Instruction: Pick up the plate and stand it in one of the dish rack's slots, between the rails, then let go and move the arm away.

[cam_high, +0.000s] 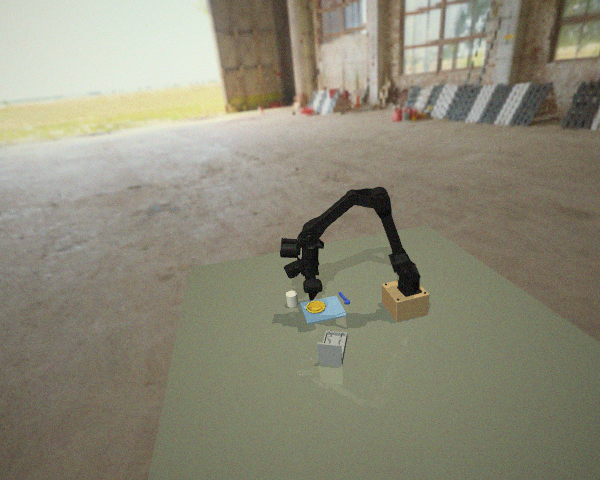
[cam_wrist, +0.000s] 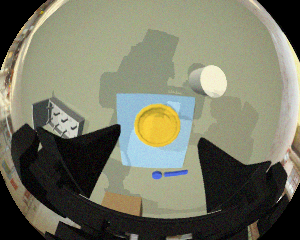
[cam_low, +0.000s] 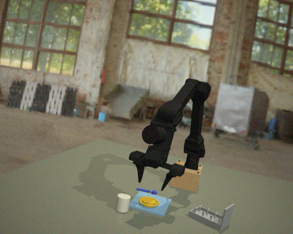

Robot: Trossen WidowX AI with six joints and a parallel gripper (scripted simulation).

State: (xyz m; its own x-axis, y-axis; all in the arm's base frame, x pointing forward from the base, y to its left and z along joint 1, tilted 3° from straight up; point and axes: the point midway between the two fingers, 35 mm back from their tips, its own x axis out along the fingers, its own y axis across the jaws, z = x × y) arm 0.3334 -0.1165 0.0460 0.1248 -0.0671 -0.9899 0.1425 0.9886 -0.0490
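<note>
Now: gripper tip 7 cm above the yellow plate and 2 cm past it. The rest, counted from my gripper tip: light blue mat (8 cm below, 4 cm behind, 1 cm to the left); white cylinder (7 cm to the right, 6 cm below, 6 cm ahead); grey dish rack (22 cm to the left, 6 cm below, 1 cm behind).
</note>
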